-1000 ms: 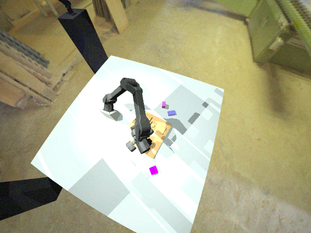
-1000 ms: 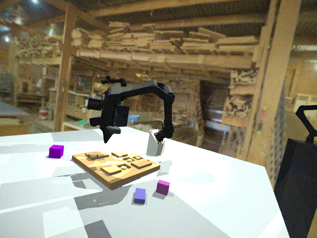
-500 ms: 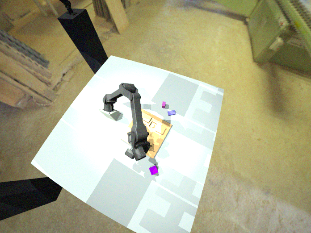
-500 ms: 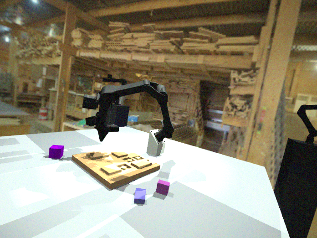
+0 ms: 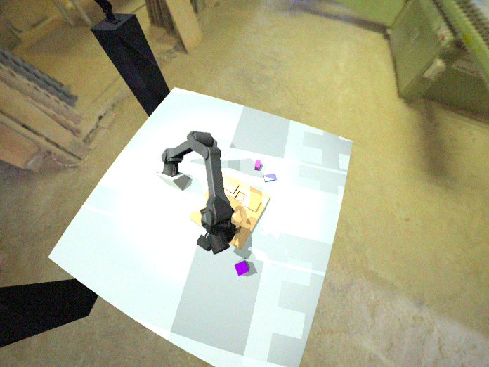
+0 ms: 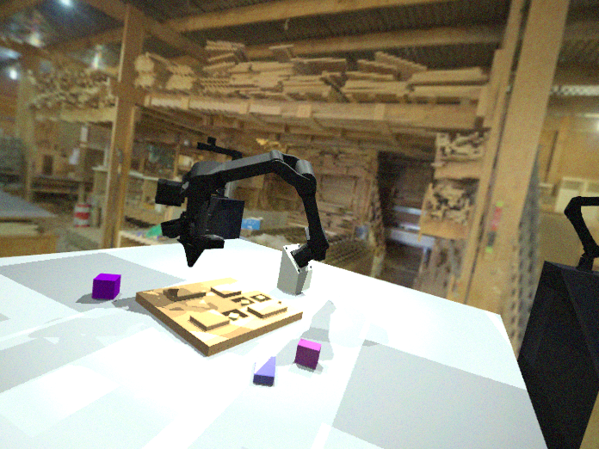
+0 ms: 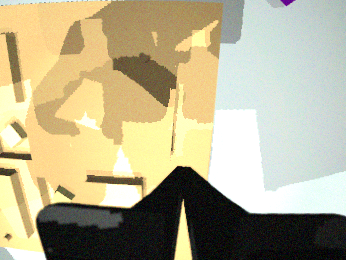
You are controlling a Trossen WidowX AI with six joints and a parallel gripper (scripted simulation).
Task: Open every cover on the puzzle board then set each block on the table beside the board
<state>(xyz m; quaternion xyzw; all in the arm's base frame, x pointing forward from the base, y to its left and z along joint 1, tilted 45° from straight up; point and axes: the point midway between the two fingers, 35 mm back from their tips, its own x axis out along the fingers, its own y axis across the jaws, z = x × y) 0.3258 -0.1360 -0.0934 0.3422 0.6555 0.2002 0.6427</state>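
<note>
Now: gripper tip 13 cm to the right of the tan puzzle board, 6 cm above it and 1 cm short of it. Also, from my gripper tip: pink block 39 cm to the left, 6 cm below, 5 cm ahead; purple block 15 cm ahead, 12 cm to the right, 6 cm below; lavender block 34 cm to the left, 14 cm ahead, 7 cm below.
</note>
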